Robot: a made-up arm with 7 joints.
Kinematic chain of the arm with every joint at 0, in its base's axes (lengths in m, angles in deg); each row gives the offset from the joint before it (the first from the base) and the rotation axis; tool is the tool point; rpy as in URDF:
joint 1: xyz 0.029 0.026 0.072 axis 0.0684 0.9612 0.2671
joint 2: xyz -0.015 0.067 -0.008 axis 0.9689 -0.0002 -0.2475
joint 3: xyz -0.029 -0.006 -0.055 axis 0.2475 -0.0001 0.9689
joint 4: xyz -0.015 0.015 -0.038 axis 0.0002 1 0
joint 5: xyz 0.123 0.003 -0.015 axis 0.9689 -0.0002 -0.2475
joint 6: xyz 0.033 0.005 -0.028 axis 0.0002 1 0
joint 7: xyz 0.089 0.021 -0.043 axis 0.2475 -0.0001 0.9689
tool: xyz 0.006 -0.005 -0.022 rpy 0 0 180
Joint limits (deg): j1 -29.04..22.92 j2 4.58..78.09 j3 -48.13..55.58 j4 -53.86..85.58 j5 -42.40..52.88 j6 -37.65..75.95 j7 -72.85..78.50
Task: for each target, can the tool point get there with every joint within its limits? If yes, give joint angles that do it. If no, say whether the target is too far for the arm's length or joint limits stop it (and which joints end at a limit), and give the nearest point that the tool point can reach.
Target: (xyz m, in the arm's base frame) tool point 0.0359 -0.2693 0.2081
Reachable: no: joint limits stop it (at a limit: joint 1, joint 2, joint 3, joint 5) | nearest point 0.0905 -0.0928 0.1288 | short by 0.201 m
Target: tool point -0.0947 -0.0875 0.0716
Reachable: no: joint limits stop it (at a limit: joint 1, joint 3, joint 4, joint 5, joint 6) | nearest point 0.0222 -0.0527 -0.0059 | short by 0.145 m
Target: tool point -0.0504 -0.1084 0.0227
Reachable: no: joint limits stop it (at a limit: joint 1, joint 2, joint 3, joint 5, joint 6) | nearest point 0.0223 -0.0634 -0.0175 | short by 0.095 m
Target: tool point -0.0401 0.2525 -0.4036
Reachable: no: too far | nearest point -0.0247 0.2168 -0.2999 | short by 0.111 m
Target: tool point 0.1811 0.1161 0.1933
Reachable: yes | joints -18.47 46.81 20.36 -40.89 26.86 -7.01 -46.25
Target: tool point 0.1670 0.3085 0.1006
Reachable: yes | joints 14.66 71.97 22.25 -5.04 30.61 47.31 -6.99
